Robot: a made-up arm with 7 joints.
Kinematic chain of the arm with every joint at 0, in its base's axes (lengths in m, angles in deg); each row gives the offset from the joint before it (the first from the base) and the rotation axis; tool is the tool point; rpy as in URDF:
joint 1: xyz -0.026 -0.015 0.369 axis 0 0.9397 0.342
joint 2: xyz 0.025 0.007 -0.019 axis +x
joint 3: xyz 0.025 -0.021 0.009 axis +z
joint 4: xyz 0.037 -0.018 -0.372 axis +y
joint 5: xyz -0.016 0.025 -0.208 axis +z
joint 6: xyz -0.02 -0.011 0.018 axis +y
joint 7: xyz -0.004 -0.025 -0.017 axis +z
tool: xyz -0.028 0 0 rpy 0 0 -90
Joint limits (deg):
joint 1: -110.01..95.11
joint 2: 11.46..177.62
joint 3: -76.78..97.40
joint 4: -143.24..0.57
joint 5: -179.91..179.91
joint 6: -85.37..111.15
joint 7: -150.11..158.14
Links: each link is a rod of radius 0.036 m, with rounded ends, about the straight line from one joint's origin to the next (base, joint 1, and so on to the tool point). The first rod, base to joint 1, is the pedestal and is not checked.
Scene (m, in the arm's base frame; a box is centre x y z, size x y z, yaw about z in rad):
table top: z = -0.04
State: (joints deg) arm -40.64 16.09 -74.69 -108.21 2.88 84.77 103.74
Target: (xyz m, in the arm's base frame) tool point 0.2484 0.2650 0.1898
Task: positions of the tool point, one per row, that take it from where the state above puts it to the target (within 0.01 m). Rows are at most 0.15 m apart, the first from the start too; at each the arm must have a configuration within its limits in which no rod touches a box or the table.
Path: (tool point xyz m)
1: 0.2784 -0.1060 0.0442
2: 0.2953 -0.0021 0.0537
3: 0.2956 0.0982 0.0829
4: 0.2795 0.1890 0.1292
5: 0.2484 0.2650 0.1898

